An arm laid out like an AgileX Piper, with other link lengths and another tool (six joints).
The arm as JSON. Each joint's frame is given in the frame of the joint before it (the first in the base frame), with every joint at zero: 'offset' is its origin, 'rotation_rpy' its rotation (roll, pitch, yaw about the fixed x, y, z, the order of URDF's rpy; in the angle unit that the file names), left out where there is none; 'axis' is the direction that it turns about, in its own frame. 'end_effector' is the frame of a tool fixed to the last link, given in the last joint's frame.
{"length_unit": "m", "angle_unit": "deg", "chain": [
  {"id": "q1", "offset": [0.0, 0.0, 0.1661], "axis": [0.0, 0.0, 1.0]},
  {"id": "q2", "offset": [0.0, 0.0, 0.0], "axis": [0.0, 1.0, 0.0]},
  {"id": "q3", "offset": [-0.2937, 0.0, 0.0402], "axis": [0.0, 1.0, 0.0]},
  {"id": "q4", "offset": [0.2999, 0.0, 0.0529], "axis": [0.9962, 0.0, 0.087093]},
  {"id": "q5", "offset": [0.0, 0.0, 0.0], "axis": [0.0, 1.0, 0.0]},
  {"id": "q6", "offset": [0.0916, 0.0, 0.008], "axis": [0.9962, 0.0, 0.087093]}
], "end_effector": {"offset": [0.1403, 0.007, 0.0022], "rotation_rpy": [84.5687, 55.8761, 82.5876]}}
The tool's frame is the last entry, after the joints.
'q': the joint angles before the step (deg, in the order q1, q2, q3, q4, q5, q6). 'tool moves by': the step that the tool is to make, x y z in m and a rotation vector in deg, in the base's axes. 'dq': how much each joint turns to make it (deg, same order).
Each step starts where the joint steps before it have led.
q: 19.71, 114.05, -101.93, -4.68, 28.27, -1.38
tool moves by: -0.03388, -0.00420, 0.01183, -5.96, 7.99, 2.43
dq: 1.04, -1.44, -5.37, 0.44, 16.23, -4.16
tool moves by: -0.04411, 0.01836, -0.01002, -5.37, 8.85, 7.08
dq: 2.72, 0.00, -2.85, 2.57, 12.83, -6.52
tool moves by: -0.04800, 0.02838, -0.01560, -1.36, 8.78, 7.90
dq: 2.80, 0.00, -0.06, 5.31, 8.68, -5.49
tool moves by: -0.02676, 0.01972, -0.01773, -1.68, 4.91, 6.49
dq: 2.21, 1.42, -0.13, 2.49, 4.19, -4.22
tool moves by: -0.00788, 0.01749, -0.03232, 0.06, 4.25, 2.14
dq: 1.05, 3.59, 0.00, 2.49, 0.24, -1.16
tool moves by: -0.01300, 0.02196, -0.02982, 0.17, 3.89, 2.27
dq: 1.81, 3.37, 0.00, 2.30, 0.01, -0.65
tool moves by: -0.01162, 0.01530, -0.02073, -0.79, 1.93, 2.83
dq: 1.82, 2.27, 0.00, 0.62, -0.01, -1.13
